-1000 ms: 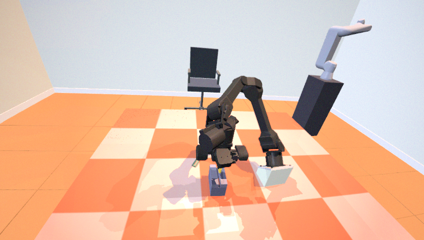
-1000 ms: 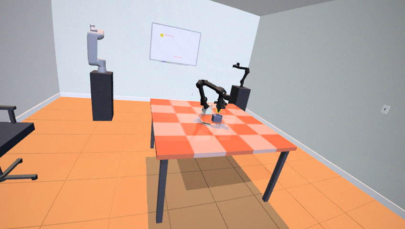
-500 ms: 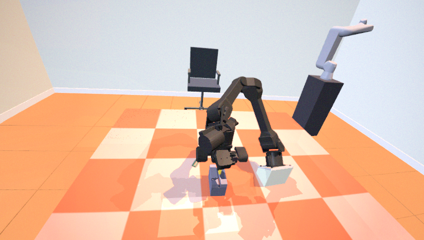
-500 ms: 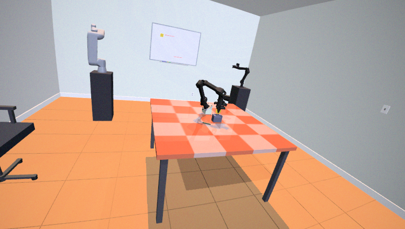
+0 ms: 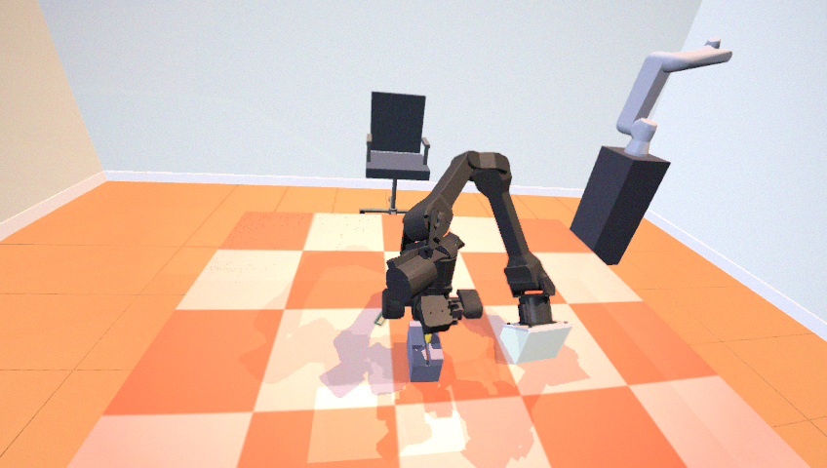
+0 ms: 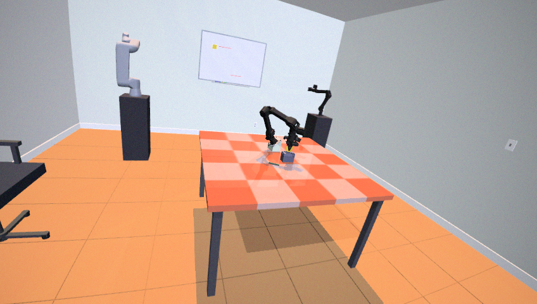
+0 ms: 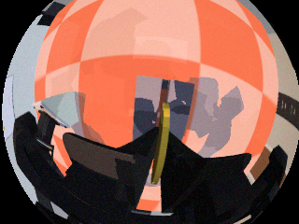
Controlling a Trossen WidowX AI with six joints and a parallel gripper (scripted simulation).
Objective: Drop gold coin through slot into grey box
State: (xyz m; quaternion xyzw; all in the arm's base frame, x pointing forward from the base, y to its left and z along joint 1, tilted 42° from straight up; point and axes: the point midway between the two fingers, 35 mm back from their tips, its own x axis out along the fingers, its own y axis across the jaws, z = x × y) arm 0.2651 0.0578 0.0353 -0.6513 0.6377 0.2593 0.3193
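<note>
Now: gripper tip 20 mm below the gold coin.
</note>
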